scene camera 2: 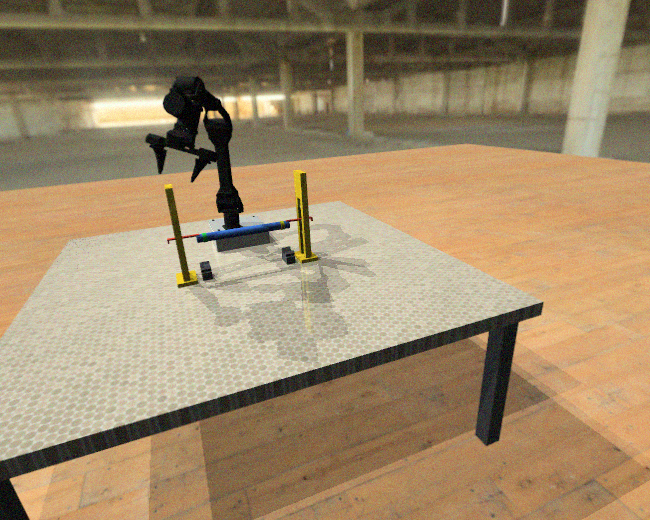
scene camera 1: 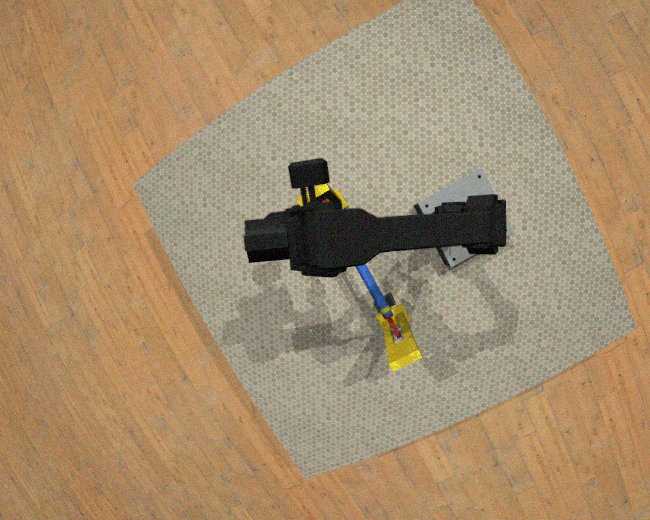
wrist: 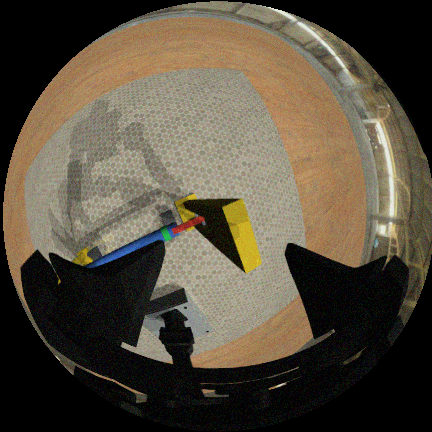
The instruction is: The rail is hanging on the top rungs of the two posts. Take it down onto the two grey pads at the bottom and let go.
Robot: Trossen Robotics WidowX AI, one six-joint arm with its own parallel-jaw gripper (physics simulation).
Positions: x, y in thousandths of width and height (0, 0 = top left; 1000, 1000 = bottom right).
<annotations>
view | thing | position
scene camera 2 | gripper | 270, 343
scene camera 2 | yellow post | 287, 536
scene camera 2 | yellow post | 470, 491
</annotations>
